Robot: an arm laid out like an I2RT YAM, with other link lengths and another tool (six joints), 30 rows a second.
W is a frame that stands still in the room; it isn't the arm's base.
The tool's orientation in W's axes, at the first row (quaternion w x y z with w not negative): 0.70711 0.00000 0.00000 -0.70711
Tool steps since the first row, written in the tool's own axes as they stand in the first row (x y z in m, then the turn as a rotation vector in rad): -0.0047 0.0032 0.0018 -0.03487 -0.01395 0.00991; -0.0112 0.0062 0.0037 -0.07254 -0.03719 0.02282; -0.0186 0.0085 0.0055 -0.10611 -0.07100 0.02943; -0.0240 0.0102 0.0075 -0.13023 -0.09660 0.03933; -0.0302 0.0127 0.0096 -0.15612 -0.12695 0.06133; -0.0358 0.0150 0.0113 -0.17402 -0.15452 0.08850; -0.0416 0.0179 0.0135 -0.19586 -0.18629 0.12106; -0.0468 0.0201 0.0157 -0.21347 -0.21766 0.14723; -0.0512 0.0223 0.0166 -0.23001 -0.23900 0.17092; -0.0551 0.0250 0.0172 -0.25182 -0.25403 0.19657; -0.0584 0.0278 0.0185 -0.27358 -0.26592 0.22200
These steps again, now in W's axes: 0.0032 0.0047 0.0018 -0.01395 0.03487 0.00991; 0.0062 0.0112 0.0037 -0.03719 0.07254 0.02282; 0.0085 0.0186 0.0055 -0.07100 0.10611 0.02943; 0.0102 0.0240 0.0075 -0.09660 0.13023 0.03933; 0.0127 0.0302 0.0096 -0.12695 0.15612 0.06133; 0.0150 0.0358 0.0113 -0.15452 0.17402 0.08850; 0.0179 0.0416 0.0135 -0.18629 0.19586 0.12106; 0.0201 0.0468 0.0157 -0.21766 0.21347 0.14723; 0.0223 0.0512 0.0166 -0.23900 0.23001 0.17092; 0.0250 0.0551 0.0172 -0.25403 0.25182 0.19657; 0.0278 0.0584 0.0185 -0.26592 0.27358 0.22200
